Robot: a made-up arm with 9 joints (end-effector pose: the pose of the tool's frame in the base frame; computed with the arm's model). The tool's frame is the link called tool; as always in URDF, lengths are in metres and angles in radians.
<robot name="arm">
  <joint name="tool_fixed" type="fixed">
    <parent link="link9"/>
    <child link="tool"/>
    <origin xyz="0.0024 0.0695 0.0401" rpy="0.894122 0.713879 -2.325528"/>
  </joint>
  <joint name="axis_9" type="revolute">
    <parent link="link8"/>
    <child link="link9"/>
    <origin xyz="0.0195 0.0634 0.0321" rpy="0 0 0"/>
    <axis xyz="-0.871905 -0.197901 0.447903"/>
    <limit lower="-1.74" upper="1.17"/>
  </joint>
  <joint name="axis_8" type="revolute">
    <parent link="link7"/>
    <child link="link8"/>
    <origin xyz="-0.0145 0.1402 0.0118" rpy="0 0 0"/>
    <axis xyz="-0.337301 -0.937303 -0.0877"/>
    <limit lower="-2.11" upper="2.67"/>
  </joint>
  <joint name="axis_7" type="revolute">
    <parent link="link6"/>
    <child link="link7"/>
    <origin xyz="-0.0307 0.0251 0.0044" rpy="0 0 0"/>
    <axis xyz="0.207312 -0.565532 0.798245"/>
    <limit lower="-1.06" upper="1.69"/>
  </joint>
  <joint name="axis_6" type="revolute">
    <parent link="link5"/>
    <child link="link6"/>
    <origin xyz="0.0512 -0.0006 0.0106" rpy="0 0 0"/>
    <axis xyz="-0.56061 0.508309 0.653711"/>
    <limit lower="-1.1" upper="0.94"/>
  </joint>
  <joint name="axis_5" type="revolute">
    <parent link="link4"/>
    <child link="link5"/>
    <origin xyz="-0.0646 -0.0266 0.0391" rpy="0 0 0"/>
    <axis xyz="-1 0 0"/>
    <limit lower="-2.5" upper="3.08"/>
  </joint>
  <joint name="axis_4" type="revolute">
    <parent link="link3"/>
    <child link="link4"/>
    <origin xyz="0.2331 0.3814 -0.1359" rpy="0 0 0"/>
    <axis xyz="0 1 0"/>
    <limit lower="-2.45" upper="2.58"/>
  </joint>
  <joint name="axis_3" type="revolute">
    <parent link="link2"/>
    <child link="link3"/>
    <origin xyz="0.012 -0.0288 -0.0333" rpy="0 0 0"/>
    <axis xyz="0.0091 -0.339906 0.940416"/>
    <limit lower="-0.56" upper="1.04"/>
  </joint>
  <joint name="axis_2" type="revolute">
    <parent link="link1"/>
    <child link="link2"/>
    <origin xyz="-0.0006 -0.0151 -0.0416" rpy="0 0 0"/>
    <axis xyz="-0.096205 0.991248 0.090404"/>
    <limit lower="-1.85" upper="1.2"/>
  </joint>
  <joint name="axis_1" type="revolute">
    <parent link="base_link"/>
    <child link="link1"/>
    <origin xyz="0.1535 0.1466 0.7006" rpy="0 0 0"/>
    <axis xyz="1 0 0"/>
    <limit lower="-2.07" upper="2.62"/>
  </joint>
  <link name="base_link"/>
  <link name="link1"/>
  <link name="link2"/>
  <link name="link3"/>
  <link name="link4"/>
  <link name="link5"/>
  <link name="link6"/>
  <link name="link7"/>
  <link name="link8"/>
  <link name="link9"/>
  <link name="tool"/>
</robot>
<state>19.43 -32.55 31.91 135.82 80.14 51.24 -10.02 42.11 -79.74</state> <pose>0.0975 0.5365 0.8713 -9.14 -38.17 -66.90</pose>
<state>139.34 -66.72 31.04 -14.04 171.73 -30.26 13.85 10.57 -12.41</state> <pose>0.5278 -0.0146 0.7732 78.82 4.84 166.54</pose>
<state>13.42 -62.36 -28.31 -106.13 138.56 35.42 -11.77 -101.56 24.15</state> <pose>0.5244 -0.0046 0.8024 -11.25 -26.18 52.98</pose>
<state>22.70 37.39 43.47 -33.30 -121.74 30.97 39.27 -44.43 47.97</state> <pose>-0.0897 0.2527 0.5879 -178.92 -15.40 82.11</pose>
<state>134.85 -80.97 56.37 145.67 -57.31 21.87 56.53 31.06 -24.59</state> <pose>0.2000 -0.4043 1.0076 -111.51 -49.80 109.39</pose>
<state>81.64 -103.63 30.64 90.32 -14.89 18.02 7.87 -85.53 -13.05</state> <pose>0.2204 0.0769 1.3703 -77.53 29.94 -162.93</pose>
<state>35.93 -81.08 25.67 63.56 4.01 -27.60 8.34 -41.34 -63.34</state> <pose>0.2708 0.4737 1.2392 -68.57 9.98 134.39</pose>
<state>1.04 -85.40 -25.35 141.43 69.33 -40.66 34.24 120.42 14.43</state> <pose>0.2084 0.4844 1.0842 -174.83 8.94 -36.91</pose>
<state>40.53 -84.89 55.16 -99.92 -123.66 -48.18 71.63 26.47 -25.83</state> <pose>0.5683 0.3177 0.7737 114.37 39.84 148.05</pose>
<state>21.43 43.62 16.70 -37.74 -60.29 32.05 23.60 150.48 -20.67</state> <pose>-0.1353 0.5410 0.7957 -87.13 2.61 -0.83</pose>
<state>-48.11 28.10 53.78 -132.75 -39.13 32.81 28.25 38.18 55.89</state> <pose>-0.1538 0.2149 0.0437 -156.89 -50.67 -7.05</pose>
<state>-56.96 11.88 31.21 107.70 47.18 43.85 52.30 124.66 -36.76</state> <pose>0.2584 0.5015 0.3619 -10.00 8.26 -145.62</pose>
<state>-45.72 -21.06 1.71 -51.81 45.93 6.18 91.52 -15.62 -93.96</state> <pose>0.3165 0.2256 0.2047 62.90 6.79 -91.64</pose>
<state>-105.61 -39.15 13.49 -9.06 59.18 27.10 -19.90 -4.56 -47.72</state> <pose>0.5218 -0.1155 0.2489 172.22 -36.93 -118.60</pose>
